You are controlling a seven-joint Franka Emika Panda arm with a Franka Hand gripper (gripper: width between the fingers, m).
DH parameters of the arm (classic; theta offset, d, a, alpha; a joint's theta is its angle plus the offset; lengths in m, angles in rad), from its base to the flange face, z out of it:
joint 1: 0 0.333 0 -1.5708
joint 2: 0 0 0 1.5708
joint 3: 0 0.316 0.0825 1.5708
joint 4: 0 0 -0.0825 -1.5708
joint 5: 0 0.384 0 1.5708
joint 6: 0 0 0.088 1.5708
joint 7: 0 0.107 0 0
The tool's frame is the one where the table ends.
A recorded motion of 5 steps. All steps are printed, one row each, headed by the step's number.
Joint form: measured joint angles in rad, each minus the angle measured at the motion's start. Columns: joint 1, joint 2, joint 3, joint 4, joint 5, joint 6, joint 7.
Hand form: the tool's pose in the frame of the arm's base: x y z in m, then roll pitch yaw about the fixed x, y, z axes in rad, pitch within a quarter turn. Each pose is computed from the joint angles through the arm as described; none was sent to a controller.
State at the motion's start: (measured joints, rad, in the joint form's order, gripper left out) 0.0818 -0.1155 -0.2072 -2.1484 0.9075 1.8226 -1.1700
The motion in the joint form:
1: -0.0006 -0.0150 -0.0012 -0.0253 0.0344 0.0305 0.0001
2: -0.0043 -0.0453 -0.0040 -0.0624 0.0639 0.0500 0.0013
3: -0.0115 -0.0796 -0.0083 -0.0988 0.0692 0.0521 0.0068
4: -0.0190 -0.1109 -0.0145 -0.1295 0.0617 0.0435 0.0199
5: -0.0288 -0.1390 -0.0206 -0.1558 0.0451 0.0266 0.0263
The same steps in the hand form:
1: 0.5049 -0.0034 0.4630 -2.3955 -0.5937 0.4324
2: 0.4965 -0.0065 0.4631 -2.3702 -0.6084 0.3839
3: 0.4853 -0.0110 0.4634 -2.3537 -0.6086 0.3572
4: 0.4741 -0.0157 0.4636 -2.3397 -0.5972 0.3396
5: 0.4631 -0.0208 0.4634 -2.3330 -0.5855 0.3383

